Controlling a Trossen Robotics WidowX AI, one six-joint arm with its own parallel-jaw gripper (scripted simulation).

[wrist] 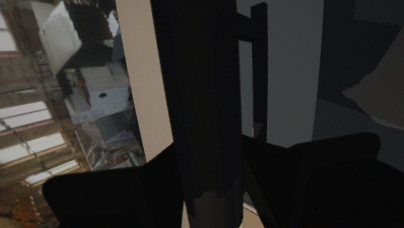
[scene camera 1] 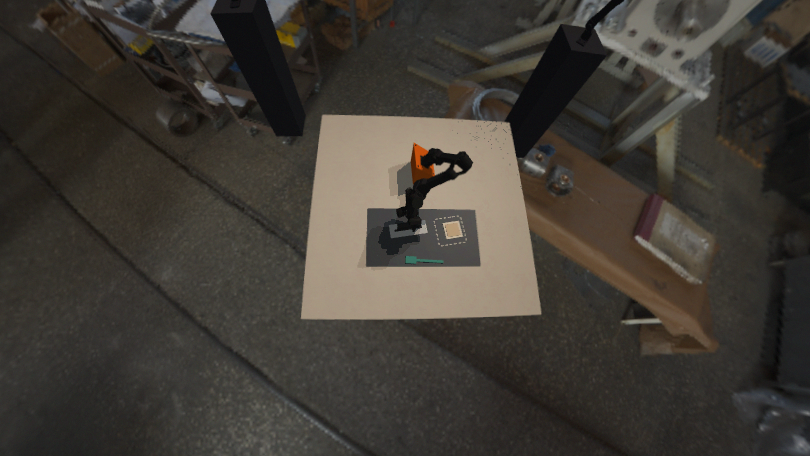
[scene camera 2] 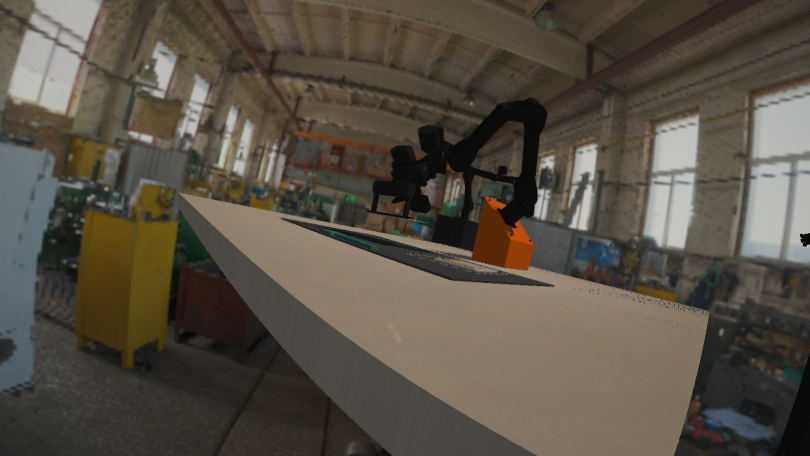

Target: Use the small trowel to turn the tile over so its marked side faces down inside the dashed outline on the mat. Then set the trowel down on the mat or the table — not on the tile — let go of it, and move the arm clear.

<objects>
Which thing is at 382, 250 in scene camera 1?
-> A dark mat.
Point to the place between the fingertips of my gripper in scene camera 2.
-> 390, 196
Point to a dark mat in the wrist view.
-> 353, 84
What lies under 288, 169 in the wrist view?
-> My gripper.
</objects>
